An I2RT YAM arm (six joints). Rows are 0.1 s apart.
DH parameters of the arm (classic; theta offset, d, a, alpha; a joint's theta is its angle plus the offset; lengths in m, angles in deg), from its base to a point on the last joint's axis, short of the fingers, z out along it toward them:
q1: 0 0.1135 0.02 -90
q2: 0 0 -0.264 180
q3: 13.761 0 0.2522 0
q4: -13.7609 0 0.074 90
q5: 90 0 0 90
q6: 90 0.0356 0 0
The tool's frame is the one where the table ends.
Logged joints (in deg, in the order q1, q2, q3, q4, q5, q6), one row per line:
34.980, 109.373, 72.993, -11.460, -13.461, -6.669
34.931, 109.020, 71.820, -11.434, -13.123, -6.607
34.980, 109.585, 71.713, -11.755, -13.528, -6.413
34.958, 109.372, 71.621, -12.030, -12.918, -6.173
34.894, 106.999, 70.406, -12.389, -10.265, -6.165
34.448, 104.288, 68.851, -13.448, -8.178, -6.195
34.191, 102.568, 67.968, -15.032, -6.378, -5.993
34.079, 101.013, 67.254, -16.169, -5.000, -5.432
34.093, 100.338, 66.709, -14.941, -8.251, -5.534
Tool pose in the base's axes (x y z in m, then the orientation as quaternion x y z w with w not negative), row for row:
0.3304, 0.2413, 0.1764, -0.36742, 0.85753, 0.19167, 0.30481
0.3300, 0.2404, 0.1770, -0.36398, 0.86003, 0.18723, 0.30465
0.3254, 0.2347, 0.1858, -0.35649, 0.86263, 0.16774, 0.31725
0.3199, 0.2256, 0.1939, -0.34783, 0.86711, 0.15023, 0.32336
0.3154, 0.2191, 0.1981, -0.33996, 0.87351, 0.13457, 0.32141
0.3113, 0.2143, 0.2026, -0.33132, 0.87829, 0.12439, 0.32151
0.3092, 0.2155, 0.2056, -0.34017, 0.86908, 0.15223, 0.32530
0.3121, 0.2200, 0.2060, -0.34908, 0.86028, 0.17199, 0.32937
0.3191, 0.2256, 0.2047, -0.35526, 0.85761, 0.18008, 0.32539
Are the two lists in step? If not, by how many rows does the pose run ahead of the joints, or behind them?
The pose runs 2 rows ahead of the joints: the pose in row i belongs to the joints in row i + 2.
